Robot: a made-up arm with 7 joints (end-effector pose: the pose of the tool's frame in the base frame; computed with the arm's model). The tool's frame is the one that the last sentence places.
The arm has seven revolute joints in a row. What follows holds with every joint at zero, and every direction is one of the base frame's. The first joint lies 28.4 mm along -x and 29.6 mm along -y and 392.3 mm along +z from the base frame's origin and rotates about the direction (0.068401, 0.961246, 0.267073), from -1.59 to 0.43 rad. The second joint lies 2.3 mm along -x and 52 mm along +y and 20.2 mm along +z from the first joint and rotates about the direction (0.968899, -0.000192, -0.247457), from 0.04 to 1.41 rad. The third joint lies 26 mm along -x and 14.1 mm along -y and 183.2 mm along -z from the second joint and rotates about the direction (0.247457, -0.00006, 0.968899), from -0.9 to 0.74 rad. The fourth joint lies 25.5 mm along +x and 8 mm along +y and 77.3 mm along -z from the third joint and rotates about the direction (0.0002, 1, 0.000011), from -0.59 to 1.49 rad. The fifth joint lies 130.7 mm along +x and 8.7 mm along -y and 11.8 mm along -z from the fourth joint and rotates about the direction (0.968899, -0.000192, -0.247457), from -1.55 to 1.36 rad. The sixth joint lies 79 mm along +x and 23.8 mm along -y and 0.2 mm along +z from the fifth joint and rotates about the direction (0.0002, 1, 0.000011), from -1.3 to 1.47 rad. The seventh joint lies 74.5 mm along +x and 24 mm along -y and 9.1 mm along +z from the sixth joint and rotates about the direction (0.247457, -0.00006, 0.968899), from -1.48 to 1.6 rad. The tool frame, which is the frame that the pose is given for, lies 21.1 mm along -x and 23.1 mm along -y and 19.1 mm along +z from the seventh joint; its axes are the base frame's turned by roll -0.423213, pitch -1.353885 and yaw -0.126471 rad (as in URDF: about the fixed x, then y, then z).
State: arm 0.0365 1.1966 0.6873 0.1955 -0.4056 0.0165 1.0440
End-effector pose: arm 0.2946 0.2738 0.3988 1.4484 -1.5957 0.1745
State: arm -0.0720 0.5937 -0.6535 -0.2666 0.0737 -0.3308 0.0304
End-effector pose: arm 0.0952 -0.1098 0.1716 -0.7195 -1.4450 -1.4200
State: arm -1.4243 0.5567 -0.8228 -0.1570 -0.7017 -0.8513 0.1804
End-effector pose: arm 0.1488 -0.1635 0.4625 1.2189 2.2839 1.2855
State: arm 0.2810 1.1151 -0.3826 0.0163 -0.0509 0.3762 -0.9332
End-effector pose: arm 0.0950 0.1395 0.0769 -0.8886 0.3714 -0.9834
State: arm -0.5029 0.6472 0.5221 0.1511 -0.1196 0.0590 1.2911
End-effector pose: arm 0.3647 0.1757 0.3832 1.2489 -1.7045 0.7351
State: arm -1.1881 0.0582 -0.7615 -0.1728 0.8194 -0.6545 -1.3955
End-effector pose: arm 0.1202 -0.2602 0.3837 -0.5526 0.1950 2.6522
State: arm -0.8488 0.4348 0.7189 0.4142 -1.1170 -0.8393 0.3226
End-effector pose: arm 0.2605 0.2456 0.4345 -0.0010 -2.8190 1.2851
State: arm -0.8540 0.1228 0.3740 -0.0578 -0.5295 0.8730 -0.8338
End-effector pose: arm 0.3304 0.0310 0.4352 -1.6356 -1.3822 -0.8402
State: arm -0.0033 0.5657 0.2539 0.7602 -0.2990 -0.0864 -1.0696
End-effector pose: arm 0.1901 0.2440 0.0733 -0.9844 -0.7364 -0.4847
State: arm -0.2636 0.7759 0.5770 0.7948 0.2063 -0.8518 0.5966
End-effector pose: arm 0.2826 0.2706 0.1994 1.0632 -1.6608 -0.4463
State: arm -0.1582 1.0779 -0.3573 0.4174 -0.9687 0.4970 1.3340
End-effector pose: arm 0.2891 0.1815 0.0913 1.0105 -0.4352 0.1395
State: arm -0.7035 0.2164 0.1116 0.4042 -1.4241 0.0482 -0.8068
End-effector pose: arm 0.3738 0.0777 0.3026 -1.9521 -2.0161 -0.1395
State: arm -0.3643 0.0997 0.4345 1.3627 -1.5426 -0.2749 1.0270
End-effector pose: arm 0.2030 0.1858 -0.0493 0.4022 -0.0773 1.9362
